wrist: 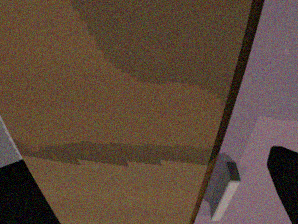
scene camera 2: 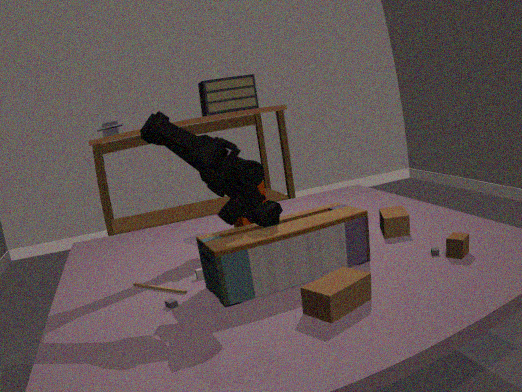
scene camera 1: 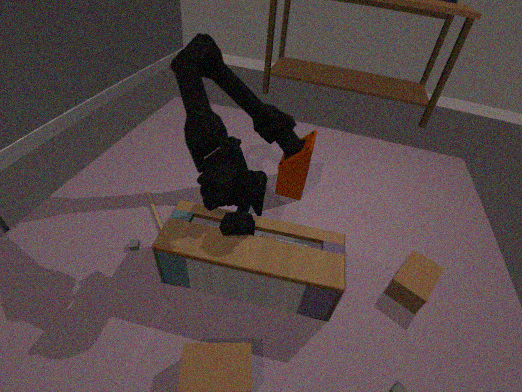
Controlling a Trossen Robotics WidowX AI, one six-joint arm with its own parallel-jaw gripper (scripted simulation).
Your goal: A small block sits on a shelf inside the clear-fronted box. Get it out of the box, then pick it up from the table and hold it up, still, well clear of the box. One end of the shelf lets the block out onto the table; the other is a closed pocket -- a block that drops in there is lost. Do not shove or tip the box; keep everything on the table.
Path:
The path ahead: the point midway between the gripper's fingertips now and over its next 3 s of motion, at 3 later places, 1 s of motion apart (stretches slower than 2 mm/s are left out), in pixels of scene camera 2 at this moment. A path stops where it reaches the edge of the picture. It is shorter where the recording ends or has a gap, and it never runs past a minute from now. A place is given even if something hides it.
My gripper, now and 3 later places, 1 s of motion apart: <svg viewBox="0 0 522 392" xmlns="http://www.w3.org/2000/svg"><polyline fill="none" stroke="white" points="270,236 293,230 314,224 315,199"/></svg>

